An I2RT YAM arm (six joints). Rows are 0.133 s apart.
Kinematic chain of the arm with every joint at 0, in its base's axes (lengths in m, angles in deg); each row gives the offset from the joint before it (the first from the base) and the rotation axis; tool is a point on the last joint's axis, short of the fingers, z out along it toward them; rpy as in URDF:
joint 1: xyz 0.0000 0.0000 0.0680 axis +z
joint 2: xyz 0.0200 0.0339 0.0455 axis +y
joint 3: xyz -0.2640 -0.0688 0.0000 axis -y
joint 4: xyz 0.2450 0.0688 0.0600 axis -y
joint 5: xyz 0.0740 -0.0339 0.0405 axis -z
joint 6: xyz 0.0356 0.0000 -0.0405 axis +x
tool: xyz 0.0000 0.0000 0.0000 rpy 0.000 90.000 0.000
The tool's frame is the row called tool.
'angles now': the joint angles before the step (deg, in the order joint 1, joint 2, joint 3, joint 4, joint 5, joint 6). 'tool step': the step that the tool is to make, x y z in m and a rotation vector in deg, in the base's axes. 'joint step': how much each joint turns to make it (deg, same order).
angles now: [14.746 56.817 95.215 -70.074 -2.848 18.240]
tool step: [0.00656 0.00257 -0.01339 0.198 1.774 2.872]
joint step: [-0.510 -0.575 -3.849 1.506 -3.193 -1.288]
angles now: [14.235 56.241 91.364 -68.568 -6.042 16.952]
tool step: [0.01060 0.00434 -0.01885 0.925 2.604 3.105]
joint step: [-0.258 -0.295 -5.086 2.400 -3.637 -0.657]
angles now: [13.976 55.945 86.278 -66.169 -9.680 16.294]
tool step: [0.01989 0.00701 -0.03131 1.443 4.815 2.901]
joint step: [-0.148 0.877 -7.262 3.840 -3.976 0.142]
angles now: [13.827 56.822 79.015 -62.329 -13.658 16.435]
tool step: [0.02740 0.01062 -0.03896 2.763 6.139 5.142]
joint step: [-0.051 3.348 -7.305 5.194 -6.626 -0.515]
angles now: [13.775 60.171 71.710 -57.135 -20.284 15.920]
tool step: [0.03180 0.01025 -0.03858 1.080 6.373 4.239]
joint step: [-0.090 6.576 -4.282 4.261 -4.774 -1.708]
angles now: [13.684 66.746 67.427 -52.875 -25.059 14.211]
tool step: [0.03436 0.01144 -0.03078 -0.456 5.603 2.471]
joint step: [0.421 8.965 0.182 2.663 -1.910 -1.301]
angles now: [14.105 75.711 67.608 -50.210 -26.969 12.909]
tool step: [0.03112 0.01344 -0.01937 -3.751 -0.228 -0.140]
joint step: [1.496 7.446 2.026 4.441 3.998 -0.562]
